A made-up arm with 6 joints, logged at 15 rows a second.
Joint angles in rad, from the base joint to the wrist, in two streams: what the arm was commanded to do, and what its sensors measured. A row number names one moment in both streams.
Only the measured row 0 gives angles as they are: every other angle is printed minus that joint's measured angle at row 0.
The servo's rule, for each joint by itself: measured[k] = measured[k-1] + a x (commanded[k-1-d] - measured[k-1]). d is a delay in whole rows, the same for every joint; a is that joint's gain. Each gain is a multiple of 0.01, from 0.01 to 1. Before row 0 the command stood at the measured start. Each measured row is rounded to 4 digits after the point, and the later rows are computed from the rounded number. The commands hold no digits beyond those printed.
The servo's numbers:
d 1
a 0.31 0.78 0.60 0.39 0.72 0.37
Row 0, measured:
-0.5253 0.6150 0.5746 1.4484 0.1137 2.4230
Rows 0 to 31, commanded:
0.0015 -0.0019 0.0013 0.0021 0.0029 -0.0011
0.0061 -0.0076 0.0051 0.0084 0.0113 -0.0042
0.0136 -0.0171 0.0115 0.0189 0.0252 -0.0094
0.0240 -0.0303 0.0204 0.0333 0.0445 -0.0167
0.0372 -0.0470 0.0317 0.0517 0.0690 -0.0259
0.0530 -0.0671 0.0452 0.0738 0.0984 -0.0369
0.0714 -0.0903 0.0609 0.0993 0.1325 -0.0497
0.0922 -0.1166 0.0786 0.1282 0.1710 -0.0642
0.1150 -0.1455 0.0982 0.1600 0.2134 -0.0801
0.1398 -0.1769 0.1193 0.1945 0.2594 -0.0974
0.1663 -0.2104 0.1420 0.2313 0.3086 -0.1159
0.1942 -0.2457 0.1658 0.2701 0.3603 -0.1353
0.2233 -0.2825 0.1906 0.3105 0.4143 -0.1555
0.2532 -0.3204 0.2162 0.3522 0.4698 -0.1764
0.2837 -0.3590 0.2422 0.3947 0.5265 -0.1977
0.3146 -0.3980 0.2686 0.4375 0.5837 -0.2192
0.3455 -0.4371 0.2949 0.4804 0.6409 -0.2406
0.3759 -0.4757 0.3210 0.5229 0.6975 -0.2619
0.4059 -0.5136 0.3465 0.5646 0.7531 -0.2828
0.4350 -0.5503 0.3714 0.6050 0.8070 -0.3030
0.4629 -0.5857 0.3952 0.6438 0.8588 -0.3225
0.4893 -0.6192 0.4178 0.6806 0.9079 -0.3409
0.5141 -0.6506 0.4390 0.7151 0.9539 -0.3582
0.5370 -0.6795 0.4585 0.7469 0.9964 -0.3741
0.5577 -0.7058 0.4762 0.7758 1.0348 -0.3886
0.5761 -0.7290 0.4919 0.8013 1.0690 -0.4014
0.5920 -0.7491 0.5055 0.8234 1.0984 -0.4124
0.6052 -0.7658 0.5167 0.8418 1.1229 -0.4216
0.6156 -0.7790 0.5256 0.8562 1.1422 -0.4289
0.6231 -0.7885 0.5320 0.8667 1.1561 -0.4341
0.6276 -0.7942 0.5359 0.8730 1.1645 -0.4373
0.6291 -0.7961 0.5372 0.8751 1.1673 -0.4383
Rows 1 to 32, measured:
0.0000 0.0000 0.0000 0.0000 0.0000 0.0000
0.0005 -0.0015 0.0008 0.0008 0.0021 -0.0004
0.0022 -0.0063 0.0034 0.0038 0.0087 -0.0018
0.0057 -0.0147 0.0083 0.0097 0.0206 -0.0046
0.0114 -0.0269 0.0156 0.0189 0.0378 -0.0091
0.0194 -0.0426 0.0253 0.0317 0.0603 -0.0153
0.0298 -0.0617 0.0372 0.0481 0.0877 -0.0233
0.0427 -0.0840 0.0514 0.0681 0.1200 -0.0331
0.0580 -0.1094 0.0677 0.0915 0.1567 -0.0446
0.0757 -0.1376 0.0860 0.1182 0.1975 -0.0577
0.0956 -0.1683 0.1060 0.1480 0.2421 -0.0724
0.1175 -0.2011 0.1276 0.1805 0.2900 -0.0885
0.1413 -0.2359 0.1505 0.2154 0.3406 -0.1058
0.1667 -0.2722 0.1746 0.2525 0.3937 -0.1242
0.1935 -0.3098 0.1996 0.2914 0.4485 -0.1435
0.2215 -0.3482 0.2252 0.3317 0.5047 -0.1636
0.2504 -0.3870 0.2512 0.3730 0.5616 -0.1842
0.2799 -0.4261 0.2774 0.4149 0.6187 -0.2051
0.3097 -0.4648 0.3036 0.4570 0.6754 -0.2261
0.3395 -0.5029 0.3293 0.4990 0.7313 -0.2471
0.3691 -0.5399 0.3546 0.5403 0.7858 -0.2678
0.3982 -0.5756 0.3790 0.5807 0.8384 -0.2880
0.4264 -0.6096 0.4023 0.6197 0.8884 -0.3076
0.4536 -0.6416 0.4243 0.6569 0.9356 -0.3263
0.4795 -0.6712 0.4448 0.6920 0.9794 -0.3440
0.5037 -0.6982 0.4636 0.7247 1.0193 -0.3605
0.5261 -0.7222 0.4806 0.7546 1.0551 -0.3756
0.5465 -0.7432 0.4955 0.7814 1.0863 -0.3892
0.5647 -0.7608 0.5082 0.8050 1.1127 -0.4012
0.5805 -0.7750 0.5186 0.8250 1.1339 -0.4114
0.5937 -0.7855 0.5266 0.8413 1.1499 -0.4198
0.6042 -0.7923 0.5322 0.8537 1.1604 -0.4263

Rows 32 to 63, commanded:
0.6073 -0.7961 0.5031 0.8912 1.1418 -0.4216
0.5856 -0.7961 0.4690 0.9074 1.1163 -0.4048
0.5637 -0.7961 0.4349 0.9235 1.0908 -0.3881
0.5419 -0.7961 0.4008 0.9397 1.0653 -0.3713
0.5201 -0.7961 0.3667 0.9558 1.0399 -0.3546
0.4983 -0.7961 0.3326 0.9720 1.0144 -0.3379
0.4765 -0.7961 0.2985 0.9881 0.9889 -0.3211
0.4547 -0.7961 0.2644 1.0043 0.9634 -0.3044
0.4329 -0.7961 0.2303 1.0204 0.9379 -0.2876
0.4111 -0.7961 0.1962 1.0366 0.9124 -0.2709
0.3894 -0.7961 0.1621 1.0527 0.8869 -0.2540
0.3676 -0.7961 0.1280 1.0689 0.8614 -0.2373
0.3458 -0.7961 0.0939 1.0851 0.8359 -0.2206
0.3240 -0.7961 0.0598 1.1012 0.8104 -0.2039
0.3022 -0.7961 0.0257 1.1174 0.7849 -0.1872
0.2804 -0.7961 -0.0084 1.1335 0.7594 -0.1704
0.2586 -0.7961 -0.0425 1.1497 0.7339 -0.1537
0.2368 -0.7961 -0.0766 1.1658 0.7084 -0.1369
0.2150 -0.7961 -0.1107 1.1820 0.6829 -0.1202
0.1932 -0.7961 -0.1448 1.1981 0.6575 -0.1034
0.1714 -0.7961 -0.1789 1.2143 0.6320 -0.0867
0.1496 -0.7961 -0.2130 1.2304 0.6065 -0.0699
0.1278 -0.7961 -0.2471 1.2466 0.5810 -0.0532
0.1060 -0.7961 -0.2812 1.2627 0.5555 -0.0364
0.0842 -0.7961 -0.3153 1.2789 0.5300 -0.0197
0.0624 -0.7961 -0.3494 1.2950 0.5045 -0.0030
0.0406 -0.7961 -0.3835 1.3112 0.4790 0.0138
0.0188 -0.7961 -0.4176 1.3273 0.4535 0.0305
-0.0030 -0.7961 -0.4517 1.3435 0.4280 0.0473
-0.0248 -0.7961 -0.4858 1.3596 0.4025 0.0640
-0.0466 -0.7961 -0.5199 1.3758 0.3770 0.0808
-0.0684 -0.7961 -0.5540 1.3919 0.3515 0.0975
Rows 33 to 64, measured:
0.6119 -0.7953 0.5352 0.8620 1.1654 -0.4307
0.6105 -0.7959 0.5159 0.8734 1.1484 -0.4273
0.6028 -0.7961 0.4878 0.8867 1.1253 -0.4190
0.5907 -0.7961 0.4561 0.9011 1.1005 -0.4076
0.5756 -0.7961 0.4229 0.9162 1.0752 -0.3942
0.5584 -0.7961 0.3892 0.9316 1.0498 -0.3795
0.5398 -0.7961 0.3552 0.9474 1.0243 -0.3641
0.5202 -0.7961 0.3212 0.9633 0.9988 -0.3482
0.4999 -0.7961 0.2871 0.9793 0.9733 -0.3320
0.4791 -0.7961 0.2530 0.9953 0.9478 -0.3156
0.4580 -0.7961 0.2189 1.0114 0.9223 -0.2991
0.4367 -0.7961 0.1848 1.0275 0.8968 -0.2824
0.4153 -0.7961 0.1507 1.0436 0.8713 -0.2657
0.3938 -0.7961 0.1166 1.0598 0.8458 -0.2490
0.3722 -0.7961 0.0825 1.0759 0.8203 -0.2323
0.3505 -0.7961 0.0484 1.0921 0.7948 -0.2156
0.3288 -0.7961 0.0143 1.1082 0.7693 -0.1989
0.3070 -0.7961 -0.0198 1.1244 0.7438 -0.1822
0.2852 -0.7961 -0.0539 1.1405 0.7183 -0.1654
0.2634 -0.7961 -0.0880 1.1567 0.6928 -0.1487
0.2416 -0.7961 -0.1221 1.1728 0.6674 -0.1319
0.2198 -0.7961 -0.1562 1.1890 0.6419 -0.1152
0.1980 -0.7961 -0.1903 1.2051 0.6164 -0.0984
0.1762 -0.7961 -0.2244 1.2213 0.5909 -0.0817
0.1544 -0.7961 -0.2585 1.2374 0.5654 -0.0649
0.1326 -0.7961 -0.2926 1.2536 0.5399 -0.0482
0.1108 -0.7961 -0.3267 1.2697 0.5144 -0.0315
0.0890 -0.7961 -0.3608 1.2859 0.4889 -0.0147
0.0672 -0.7961 -0.3949 1.3020 0.4634 0.0020
0.0454 -0.7961 -0.4290 1.3182 0.4379 0.0188
0.0236 -0.7961 -0.4631 1.3343 0.4124 0.0355
0.0018 -0.7961 -0.4972 1.3505 0.3869 0.0523

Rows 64 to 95, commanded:
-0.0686 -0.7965 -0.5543 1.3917 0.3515 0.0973
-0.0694 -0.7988 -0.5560 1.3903 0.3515 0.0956
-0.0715 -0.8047 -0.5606 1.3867 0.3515 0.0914
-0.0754 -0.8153 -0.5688 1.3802 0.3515 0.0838
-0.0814 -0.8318 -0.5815 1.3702 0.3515 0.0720
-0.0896 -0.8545 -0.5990 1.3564 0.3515 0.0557
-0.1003 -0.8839 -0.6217 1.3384 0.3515 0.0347
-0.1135 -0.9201 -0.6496 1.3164 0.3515 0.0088
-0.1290 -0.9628 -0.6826 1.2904 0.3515 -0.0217
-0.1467 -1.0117 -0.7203 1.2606 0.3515 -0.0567
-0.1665 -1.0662 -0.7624 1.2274 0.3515 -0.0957
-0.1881 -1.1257 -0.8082 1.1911 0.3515 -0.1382
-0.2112 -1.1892 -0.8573 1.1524 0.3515 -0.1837
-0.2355 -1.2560 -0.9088 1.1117 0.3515 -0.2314
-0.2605 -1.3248 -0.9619 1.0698 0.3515 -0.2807
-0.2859 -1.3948 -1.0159 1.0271 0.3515 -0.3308
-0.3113 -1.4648 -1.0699 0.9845 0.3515 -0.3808
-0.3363 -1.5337 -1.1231 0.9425 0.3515 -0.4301
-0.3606 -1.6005 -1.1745 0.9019 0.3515 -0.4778
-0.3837 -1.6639 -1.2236 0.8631 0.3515 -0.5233
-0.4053 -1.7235 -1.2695 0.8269 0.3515 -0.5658
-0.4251 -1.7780 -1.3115 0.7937 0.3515 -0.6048
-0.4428 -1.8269 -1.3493 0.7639 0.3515 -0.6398
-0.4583 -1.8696 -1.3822 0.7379 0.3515 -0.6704
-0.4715 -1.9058 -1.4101 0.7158 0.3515 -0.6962
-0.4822 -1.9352 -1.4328 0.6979 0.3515 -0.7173
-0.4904 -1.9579 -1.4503 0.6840 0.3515 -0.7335
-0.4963 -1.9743 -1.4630 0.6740 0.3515 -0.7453
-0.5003 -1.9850 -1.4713 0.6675 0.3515 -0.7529
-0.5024 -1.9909 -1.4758 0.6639 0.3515 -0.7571
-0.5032 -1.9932 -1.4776 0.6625 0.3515 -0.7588
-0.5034 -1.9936 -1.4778 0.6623 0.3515 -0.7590
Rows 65 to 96, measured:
-0.0200 -0.7961 -0.5313 1.3666 0.3614 0.0690
-0.0351 -0.7964 -0.5451 1.3764 0.3543 0.0795
-0.0457 -0.7983 -0.5516 1.3818 0.3523 0.0855
-0.0537 -0.8033 -0.5570 1.3837 0.3517 0.0877
-0.0604 -0.8127 -0.5641 1.3823 0.3516 0.0863
-0.0669 -0.8276 -0.5745 1.3776 0.3515 0.0810
-0.0739 -0.8486 -0.5892 1.3693 0.3515 0.0716
-0.0821 -0.8761 -0.6087 1.3572 0.3515 0.0579
-0.0918 -0.9104 -0.6332 1.3413 0.3515 0.0397
-0.1033 -0.9513 -0.6628 1.3214 0.3515 0.0170
-0.1168 -0.9984 -0.6973 1.2977 0.3515 -0.0103
-0.1322 -1.0513 -0.7364 1.2703 0.3515 -0.0419
-0.1495 -1.1093 -0.7795 1.2394 0.3515 -0.0775
-0.1686 -1.1716 -0.8262 1.2055 0.3515 -0.1168
-0.1893 -1.2374 -0.8758 1.1689 0.3515 -0.1592
-0.2114 -1.3056 -0.9275 1.1303 0.3515 -0.2042
-0.2345 -1.3752 -0.9805 1.0901 0.3515 -0.2510
-0.2583 -1.4451 -1.0341 1.0489 0.3515 -0.2990
-0.2825 -1.5142 -1.0875 1.0074 0.3515 -0.3475
-0.3067 -1.5815 -1.1397 0.9663 0.3515 -0.3957
-0.3306 -1.6458 -1.1900 0.9261 0.3515 -0.4429
-0.3538 -1.7064 -1.2377 0.8874 0.3515 -0.4884
-0.3759 -1.7622 -1.2820 0.8509 0.3515 -0.5315
-0.3966 -1.8127 -1.3224 0.8170 0.3515 -0.5716
-0.4157 -1.8571 -1.3583 0.7862 0.3515 -0.6082
-0.4330 -1.8951 -1.3894 0.7587 0.3515 -0.6408
-0.4483 -1.9264 -1.4154 0.7350 0.3515 -0.6691
-0.4614 -1.9510 -1.4363 0.7151 0.3515 -0.6929
-0.4722 -1.9692 -1.4523 0.6991 0.3515 -0.7123
-0.4809 -1.9815 -1.4637 0.6868 0.3515 -0.7273
-0.4876 -1.9888 -1.4710 0.6779 0.3515 -0.7383
-0.4924 -1.9922 -1.4750 0.6719 0.3515 -0.7459

